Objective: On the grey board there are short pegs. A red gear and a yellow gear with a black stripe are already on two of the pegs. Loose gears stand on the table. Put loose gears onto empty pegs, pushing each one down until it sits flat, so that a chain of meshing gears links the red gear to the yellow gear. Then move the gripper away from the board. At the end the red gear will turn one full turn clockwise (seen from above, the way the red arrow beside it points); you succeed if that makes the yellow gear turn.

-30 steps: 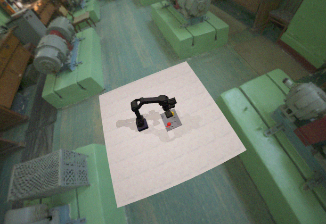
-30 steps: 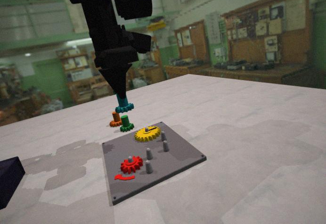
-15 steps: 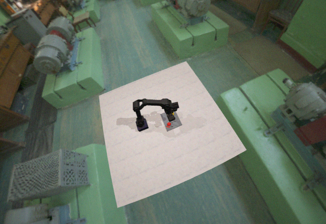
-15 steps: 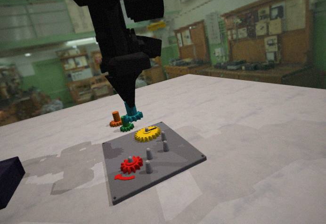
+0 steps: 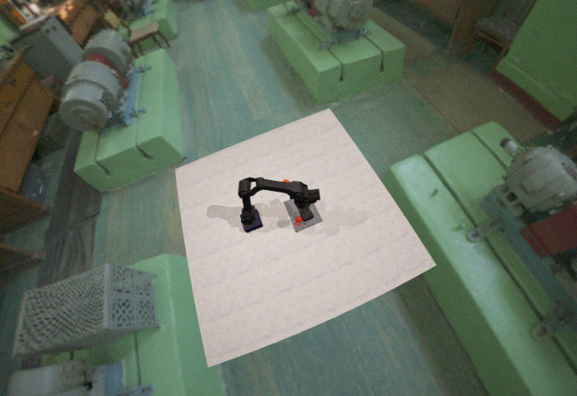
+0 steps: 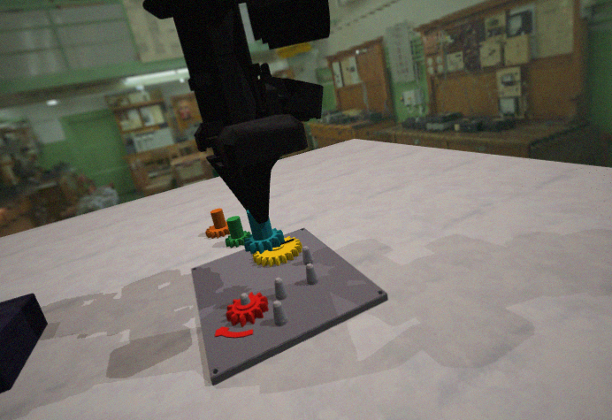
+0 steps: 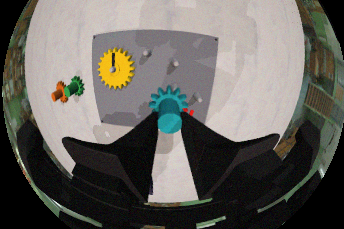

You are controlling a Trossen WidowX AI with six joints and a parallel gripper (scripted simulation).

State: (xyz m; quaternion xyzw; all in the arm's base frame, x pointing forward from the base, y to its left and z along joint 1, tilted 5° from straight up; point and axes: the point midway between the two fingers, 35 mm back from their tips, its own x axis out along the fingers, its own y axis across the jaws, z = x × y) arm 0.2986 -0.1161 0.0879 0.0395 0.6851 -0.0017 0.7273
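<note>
Now: gripper tip 80 mm above the red gear, 40 mm past it and 10 mm to the left of it. The rest, counted from my gripper tip: yellow gear 80 mm to the left, 80 mm below, 30 mm ahead; red arrow 80 mm below, 60 mm behind, 30 mm to the right; teal gear 10 mm below.
</note>
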